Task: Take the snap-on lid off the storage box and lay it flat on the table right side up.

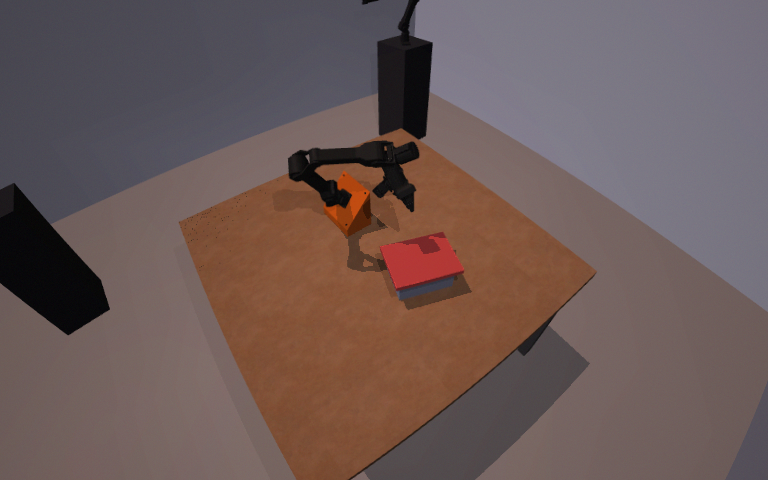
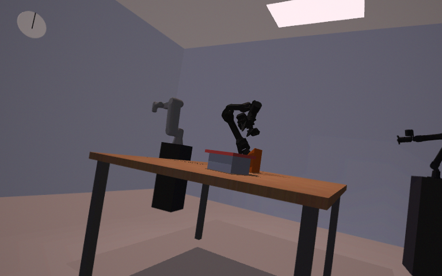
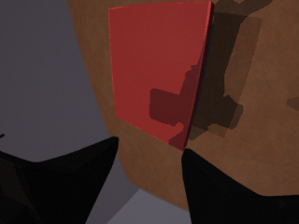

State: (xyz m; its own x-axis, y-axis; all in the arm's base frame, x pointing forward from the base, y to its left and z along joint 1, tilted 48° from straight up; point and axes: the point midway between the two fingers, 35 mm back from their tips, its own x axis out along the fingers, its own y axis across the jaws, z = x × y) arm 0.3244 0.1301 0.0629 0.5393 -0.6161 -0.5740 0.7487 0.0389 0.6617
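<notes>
Right now the red lid is 14 cm below my gripper tip, 10 cm ahead of it and 4 cm to the right of it. The rest, counted from my gripper tip: grey-blue storage box (19 cm below, 10 cm ahead, 4 cm to the right).
</notes>
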